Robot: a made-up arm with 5 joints. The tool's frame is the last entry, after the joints.
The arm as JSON. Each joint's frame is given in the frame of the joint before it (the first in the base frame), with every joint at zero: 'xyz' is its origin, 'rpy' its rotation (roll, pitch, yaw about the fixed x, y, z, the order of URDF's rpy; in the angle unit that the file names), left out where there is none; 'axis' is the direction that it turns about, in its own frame. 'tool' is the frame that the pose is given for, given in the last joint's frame.
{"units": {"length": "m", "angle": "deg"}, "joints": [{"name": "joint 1", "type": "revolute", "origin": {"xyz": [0.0, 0.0, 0.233], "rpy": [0.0, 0.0, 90.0]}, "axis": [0.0, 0.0, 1.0]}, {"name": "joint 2", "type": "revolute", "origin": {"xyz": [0.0, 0.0, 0.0], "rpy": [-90.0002, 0.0, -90.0]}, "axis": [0.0, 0.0, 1.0]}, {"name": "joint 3", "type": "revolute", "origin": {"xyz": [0.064, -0.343, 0.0]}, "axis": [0.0, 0.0, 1.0]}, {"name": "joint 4", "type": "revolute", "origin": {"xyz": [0.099, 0.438, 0.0], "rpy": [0.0, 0.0, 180.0]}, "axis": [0.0, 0.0, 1.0]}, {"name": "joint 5", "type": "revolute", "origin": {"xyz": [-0.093, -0.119, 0.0], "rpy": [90.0, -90.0, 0.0]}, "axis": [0.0, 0.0, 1.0]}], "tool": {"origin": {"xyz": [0.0, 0.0, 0.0], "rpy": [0.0, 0.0, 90.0]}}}
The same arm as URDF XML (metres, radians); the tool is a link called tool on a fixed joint. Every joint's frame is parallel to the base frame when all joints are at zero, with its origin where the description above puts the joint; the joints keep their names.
<robot name="arm">
  <joint name="joint 1" type="continuous">
    <parent link="base_link"/>
    <child link="link1"/>
    <origin xyz="0 0 0.233" rpy="0 0 0"/>
    <axis xyz="0 0 1"/>
  </joint>
  <joint name="joint 2" type="continuous">
    <parent link="link1"/>
    <child link="link2"/>
    <origin xyz="0 0 0" rpy="0 0 0"/>
    <axis xyz="0 1 0"/>
  </joint>
  <joint name="joint 3" type="continuous">
    <parent link="link2"/>
    <child link="link3"/>
    <origin xyz="0.064 0 0.343" rpy="0 0 0"/>
    <axis xyz="0 1 0"/>
  </joint>
  <joint name="joint 4" type="continuous">
    <parent link="link3"/>
    <child link="link4"/>
    <origin xyz="0.099 0 -0.438" rpy="0 0 0"/>
    <axis xyz="0 1 0"/>
  </joint>
  <joint name="joint 5" type="continuous">
    <parent link="link4"/>
    <child link="link5"/>
    <origin xyz="0.093 0 -0.119" rpy="0 0 0"/>
    <axis xyz="0 0 -1"/>
  </joint>
  <joint name="tool_fixed" type="fixed">
    <parent link="link5"/>
    <child link="tool"/>
    <origin xyz="0 0 0" rpy="3.1416 0 0"/>
  </joint>
  <link name="base_link"/>
  <link name="link1"/>
  <link name="link2"/>
  <link name="link3"/>
  <link name="link4"/>
  <link name="link5"/>
  <link name="tool"/>
</robot>

